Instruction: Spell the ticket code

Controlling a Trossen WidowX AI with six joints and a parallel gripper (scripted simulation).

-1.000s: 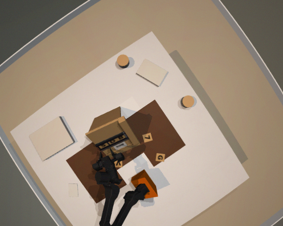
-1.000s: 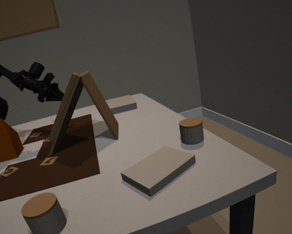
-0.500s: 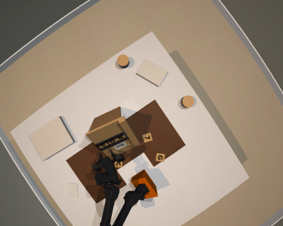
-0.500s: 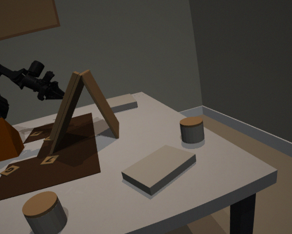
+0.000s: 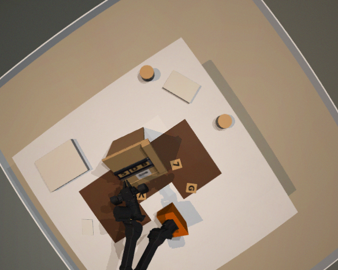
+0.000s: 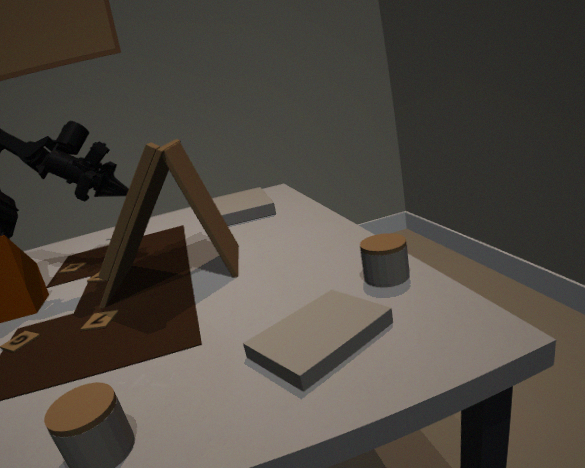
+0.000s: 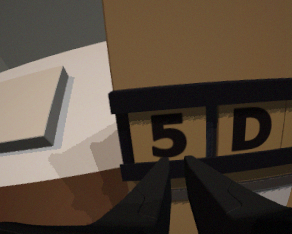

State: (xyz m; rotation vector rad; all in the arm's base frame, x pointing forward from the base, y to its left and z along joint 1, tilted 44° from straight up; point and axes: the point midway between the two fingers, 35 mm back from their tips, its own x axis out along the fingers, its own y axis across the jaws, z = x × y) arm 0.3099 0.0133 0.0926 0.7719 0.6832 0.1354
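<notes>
Now: the white ticket 11 cm below my gripper tip, 8 cm to the right of it and 3 cm behind it. The rest, counted from my gripper tip: brown mat 19 cm below, 13 cm behind, 6 cm to the right; pale card 41 cm to the left, 19 cm below, 14 cm behind; flat slab 52 cm to the right, 28 cm ahead, 18 cm below.
</notes>
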